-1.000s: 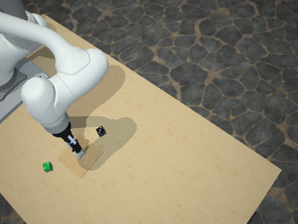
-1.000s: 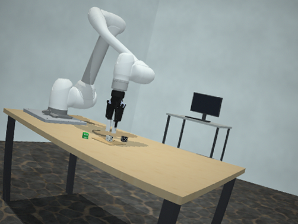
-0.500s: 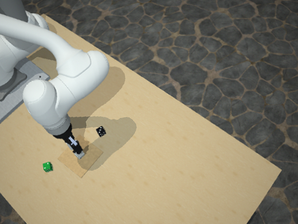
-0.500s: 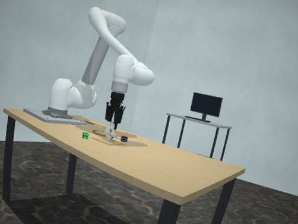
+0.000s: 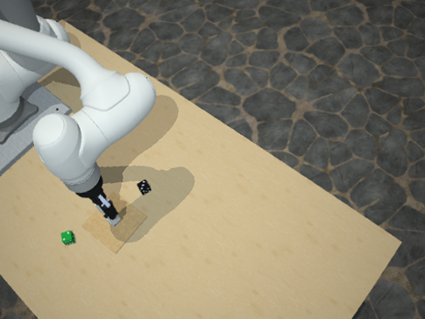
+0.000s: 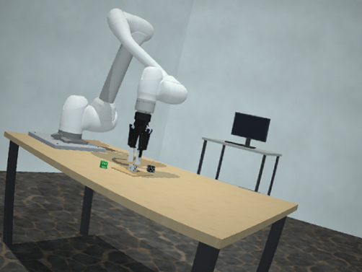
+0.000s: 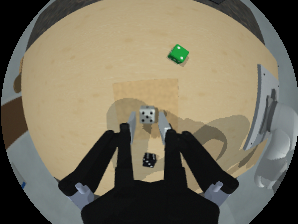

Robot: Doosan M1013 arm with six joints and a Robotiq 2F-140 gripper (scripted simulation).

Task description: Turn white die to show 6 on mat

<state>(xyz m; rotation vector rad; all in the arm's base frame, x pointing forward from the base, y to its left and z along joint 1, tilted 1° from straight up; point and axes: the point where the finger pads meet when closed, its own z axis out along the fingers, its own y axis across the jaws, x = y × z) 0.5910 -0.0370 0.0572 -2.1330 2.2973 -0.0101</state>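
Right now the white die is 6 cm below my hand. The rest, counted from my hand: green die 12 cm to the right, 7 cm behind, 6 cm below; then tan mat 7 cm below; then black die 13 cm to the left, 6 cm below.
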